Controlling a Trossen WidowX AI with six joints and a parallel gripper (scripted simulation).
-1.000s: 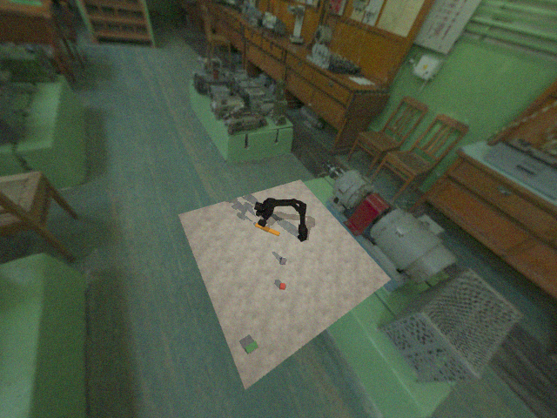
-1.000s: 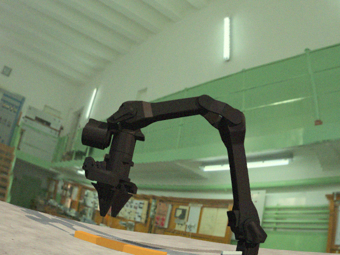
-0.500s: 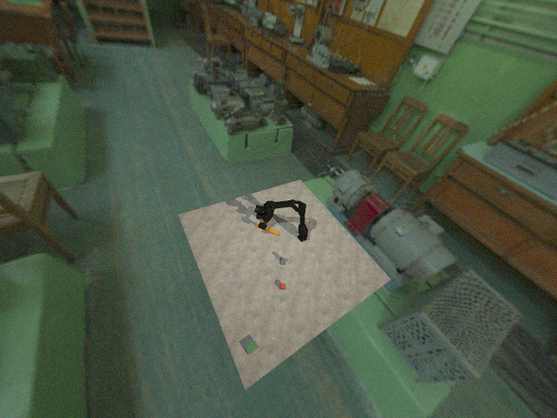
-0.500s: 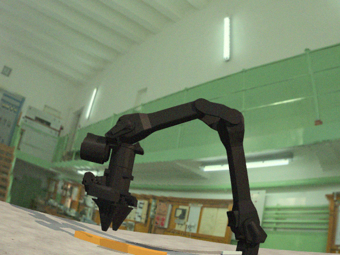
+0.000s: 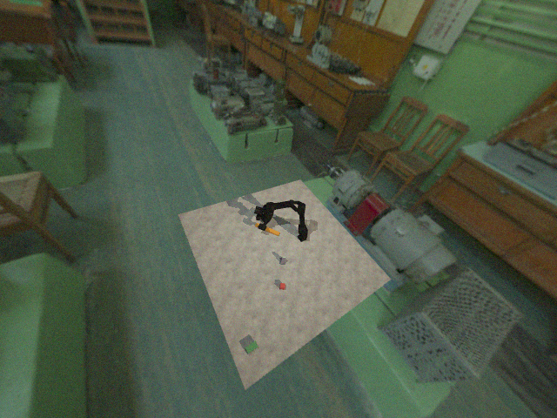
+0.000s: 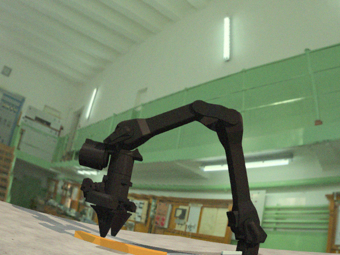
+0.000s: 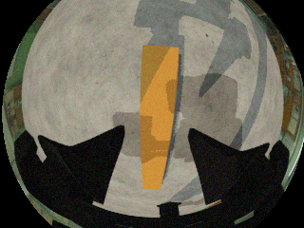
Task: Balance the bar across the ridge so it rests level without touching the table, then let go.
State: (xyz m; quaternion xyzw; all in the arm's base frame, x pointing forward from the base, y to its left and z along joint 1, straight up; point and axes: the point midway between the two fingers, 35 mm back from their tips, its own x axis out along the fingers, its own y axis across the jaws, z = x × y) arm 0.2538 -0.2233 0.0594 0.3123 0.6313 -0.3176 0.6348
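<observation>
My gripper tip is now 20 mm past the orange bar, 20 mm to the right of it and 20 mm above it. From my gripper tip the other things lie so: red ball (130 mm ahead, 510 mm to the left, 10 mm below).
</observation>
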